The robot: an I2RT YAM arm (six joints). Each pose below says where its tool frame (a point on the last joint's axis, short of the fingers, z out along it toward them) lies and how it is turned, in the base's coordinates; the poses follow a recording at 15 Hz.
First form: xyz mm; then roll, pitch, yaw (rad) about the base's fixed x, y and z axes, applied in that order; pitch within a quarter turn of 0, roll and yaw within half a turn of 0.
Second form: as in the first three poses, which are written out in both.
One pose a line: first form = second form
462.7 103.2 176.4 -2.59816 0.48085 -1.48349 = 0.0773 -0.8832 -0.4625 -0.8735 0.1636 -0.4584 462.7 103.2 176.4
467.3 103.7 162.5 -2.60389 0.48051 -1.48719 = 0.0741 -0.8837 -0.4622 -0.8757 0.1642 -0.4542 467.3 103.7 162.5
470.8 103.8 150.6 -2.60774 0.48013 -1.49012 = 0.0715 -0.8841 -0.4619 -0.8770 0.1649 -0.4513 470.8 103.8 150.6
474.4 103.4 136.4 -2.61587 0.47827 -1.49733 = 0.0652 -0.8854 -0.4602 -0.8796 0.1669 -0.4455 474.4 103.4 136.4
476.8 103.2 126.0 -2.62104 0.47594 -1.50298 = 0.0602 -0.8868 -0.4582 -0.8810 0.1686 -0.4421 476.8 103.2 126.0
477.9 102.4 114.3 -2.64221 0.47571 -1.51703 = 0.0478 -0.8877 -0.4580 -0.8884 0.1718 -0.4257 477.9 102.4 114.3
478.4 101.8 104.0 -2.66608 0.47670 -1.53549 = 0.0314 -0.8880 -0.4588 -0.8959 0.1785 -0.4068 478.4 101.8 104.0
